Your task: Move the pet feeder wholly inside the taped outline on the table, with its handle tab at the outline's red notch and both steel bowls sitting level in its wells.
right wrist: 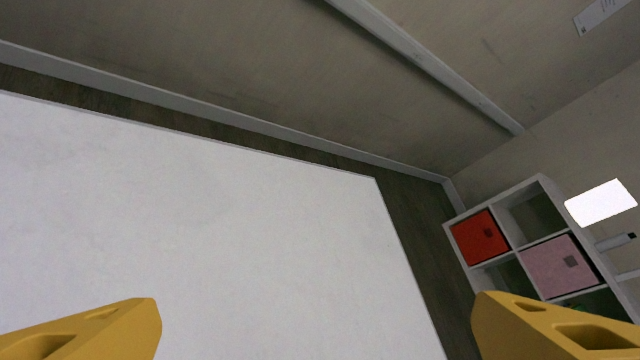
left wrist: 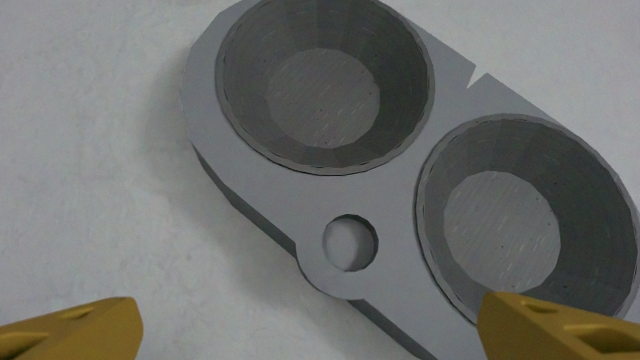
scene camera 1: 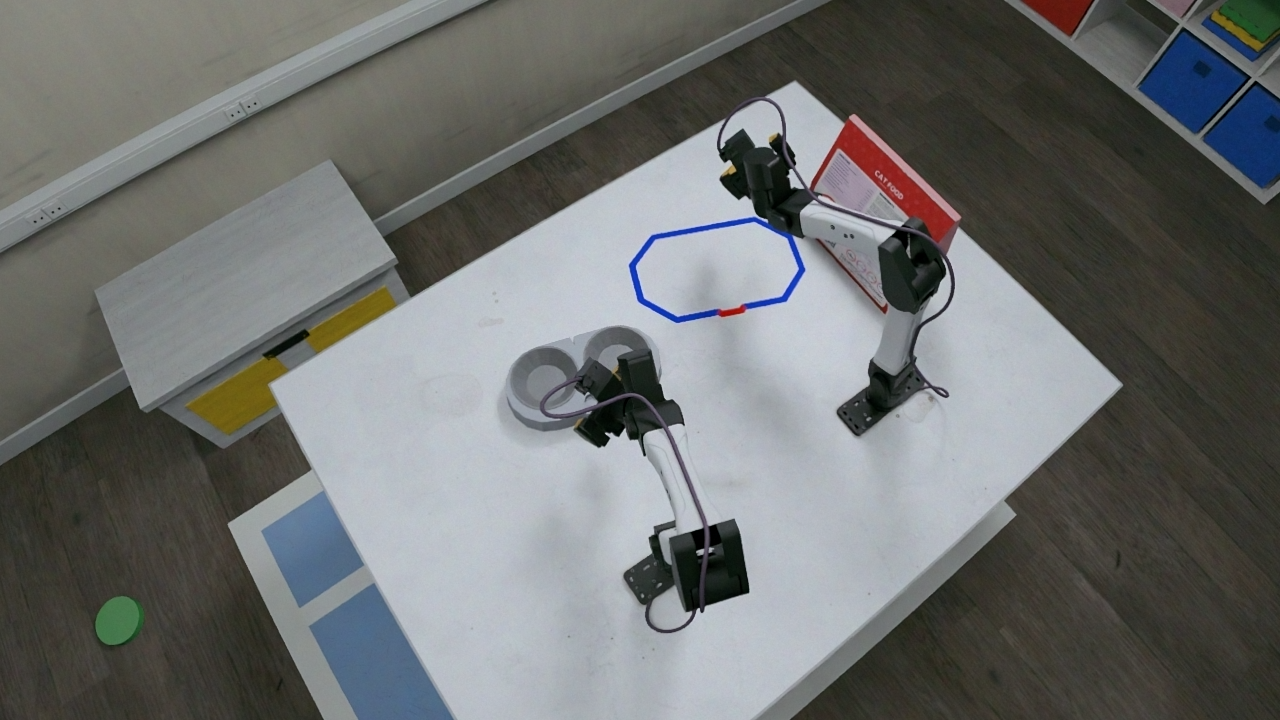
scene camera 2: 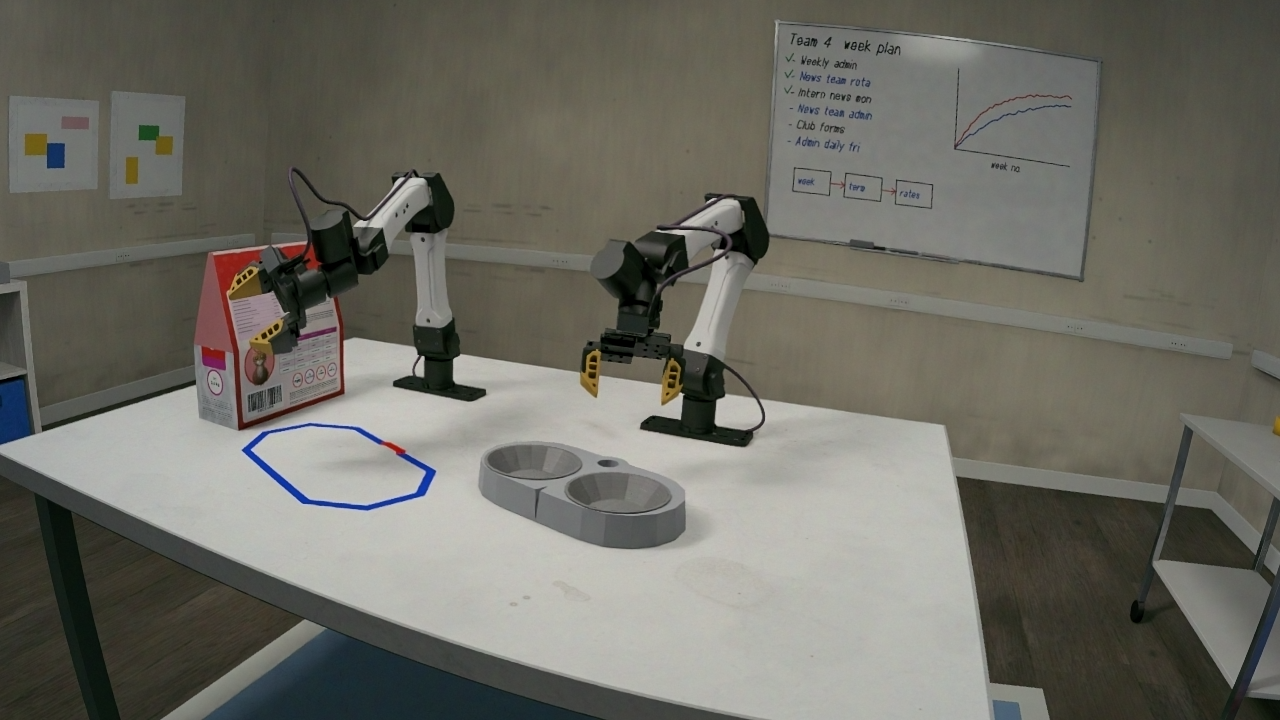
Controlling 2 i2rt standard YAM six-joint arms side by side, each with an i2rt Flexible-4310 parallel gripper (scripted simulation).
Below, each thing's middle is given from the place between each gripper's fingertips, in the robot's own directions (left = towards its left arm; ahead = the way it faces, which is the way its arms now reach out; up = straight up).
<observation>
Now: the grey pet feeder (scene camera 2: 544, 501) 120 mm behind my right hand (scene camera 2: 238, 320), 520 mm to the left of it and 210 mm below it. Round my right hand: cat food box (scene camera 2: 238, 387): 240 mm behind, 170 mm to the right, 80 mm below.
The grey pet feeder is 100 mm ahead of my left hand (scene camera 2: 629, 400), 30 mm to the right of it and 130 mm below it. The rest, counted from my left hand: cat food box: 20 mm behind, 720 mm to the right, 10 mm above.
</observation>
